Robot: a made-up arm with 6 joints.
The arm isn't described. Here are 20 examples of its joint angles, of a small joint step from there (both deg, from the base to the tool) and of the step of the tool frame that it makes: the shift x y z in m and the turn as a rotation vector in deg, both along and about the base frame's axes.
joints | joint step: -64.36 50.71 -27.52 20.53 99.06 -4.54 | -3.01 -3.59 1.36 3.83 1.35 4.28
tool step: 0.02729 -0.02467 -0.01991 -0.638 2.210 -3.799
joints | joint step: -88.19 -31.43 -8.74 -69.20 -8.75 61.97 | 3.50 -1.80 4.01 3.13 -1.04 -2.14
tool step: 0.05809 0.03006 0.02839 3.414 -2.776 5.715
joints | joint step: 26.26 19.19 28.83 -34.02 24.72 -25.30 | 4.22 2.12 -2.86 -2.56 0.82 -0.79
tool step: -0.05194 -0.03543 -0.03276 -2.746 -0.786 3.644
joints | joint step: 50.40 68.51 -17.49 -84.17 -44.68 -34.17 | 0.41 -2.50 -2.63 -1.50 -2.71 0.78
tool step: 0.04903 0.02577 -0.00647 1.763 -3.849 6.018
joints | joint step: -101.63 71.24 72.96 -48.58 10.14 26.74 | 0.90 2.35 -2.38 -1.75 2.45 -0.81
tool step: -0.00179 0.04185 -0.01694 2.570 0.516 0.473
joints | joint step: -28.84 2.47 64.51 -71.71 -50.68 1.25 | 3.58 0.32 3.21 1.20 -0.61 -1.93
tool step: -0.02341 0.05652 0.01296 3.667 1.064 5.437
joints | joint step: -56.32 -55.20 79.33 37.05 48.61 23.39 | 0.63 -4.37 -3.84 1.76 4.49 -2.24
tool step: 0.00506 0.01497 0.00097 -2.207 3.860 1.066
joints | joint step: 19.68 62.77 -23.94 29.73 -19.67 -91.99 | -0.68 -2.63 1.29 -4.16 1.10 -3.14
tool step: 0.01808 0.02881 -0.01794 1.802 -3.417 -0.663
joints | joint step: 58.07 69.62 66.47 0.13 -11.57 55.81 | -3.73 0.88 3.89 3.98 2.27 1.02
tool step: 0.02472 0.05354 0.02366 -0.075 5.607 -7.499
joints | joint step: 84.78 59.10 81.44 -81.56 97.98 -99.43 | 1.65 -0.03 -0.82 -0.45 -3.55 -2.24
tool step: -0.00757 -0.00889 0.00262 0.576 -3.740 3.871
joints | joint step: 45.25 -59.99 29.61 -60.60 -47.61 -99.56 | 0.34 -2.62 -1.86 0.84 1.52 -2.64
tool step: -0.00734 -0.00799 0.01718 -0.892 0.631 1.225
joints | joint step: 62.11 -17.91 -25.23 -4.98 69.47 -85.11 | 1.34 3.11 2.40 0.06 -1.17 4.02
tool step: -0.03350 -0.01026 -0.03811 -1.929 -1.843 0.543
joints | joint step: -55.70 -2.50 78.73 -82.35 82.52 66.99 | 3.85 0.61 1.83 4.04 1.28 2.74
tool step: 0.03286 0.02351 -0.01119 4.066 0.415 7.776
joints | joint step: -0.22 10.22 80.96 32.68 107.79 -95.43 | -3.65 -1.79 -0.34 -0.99 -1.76 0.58
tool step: 0.02827 -0.03585 0.02721 -0.322 -3.879 -4.513
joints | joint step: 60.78 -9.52 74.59 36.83 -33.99 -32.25 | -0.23 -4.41 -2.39 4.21 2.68 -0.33
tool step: 0.01140 -0.00049 0.01303 -1.017 -3.085 3.607
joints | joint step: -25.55 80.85 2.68 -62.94 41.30 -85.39 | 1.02 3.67 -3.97 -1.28 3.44 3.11
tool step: -0.05174 -0.00992 0.01880 -2.210 2.118 1.810
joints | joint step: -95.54 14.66 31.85 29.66 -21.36 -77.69 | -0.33 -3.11 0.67 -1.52 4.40 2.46
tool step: 0.01823 -0.02347 0.01545 -3.308 -1.852 -4.718
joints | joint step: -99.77 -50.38 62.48 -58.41 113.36 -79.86 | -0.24 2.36 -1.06 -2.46 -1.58 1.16
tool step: 0.00936 0.00509 -0.01526 2.655 -0.438 -4.695
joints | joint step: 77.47 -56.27 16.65 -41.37 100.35 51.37 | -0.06 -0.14 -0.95 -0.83 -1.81 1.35
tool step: 0.00778 0.00218 -0.00006 0.666 -0.670 -3.698
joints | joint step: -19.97 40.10 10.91 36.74 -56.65 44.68 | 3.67 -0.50 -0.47 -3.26 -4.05 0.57
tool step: -0.01000 -0.01965 -0.01412 -0.006 -5.713 7.242
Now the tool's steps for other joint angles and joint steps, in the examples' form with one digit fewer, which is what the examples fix.
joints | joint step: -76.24 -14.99 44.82 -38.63 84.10 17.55 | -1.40 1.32 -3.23 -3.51 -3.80 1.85
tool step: -0.0069 -0.0266 -0.0360 -3.54 5.12 -8.29
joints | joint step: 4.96 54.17 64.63 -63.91 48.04 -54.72 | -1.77 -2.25 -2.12 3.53 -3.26 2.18
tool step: 0.0168 0.0165 -0.0180 -3.44 0.20 1.42
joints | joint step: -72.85 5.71 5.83 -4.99 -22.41 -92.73 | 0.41 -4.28 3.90 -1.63 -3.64 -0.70
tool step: 0.0297 -0.0122 0.0249 -5.39 -4.56 3.52
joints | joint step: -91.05 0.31 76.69 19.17 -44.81 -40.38 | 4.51 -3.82 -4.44 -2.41 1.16 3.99
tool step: 0.0340 0.0249 -0.0190 -4.71 -0.55 -0.22
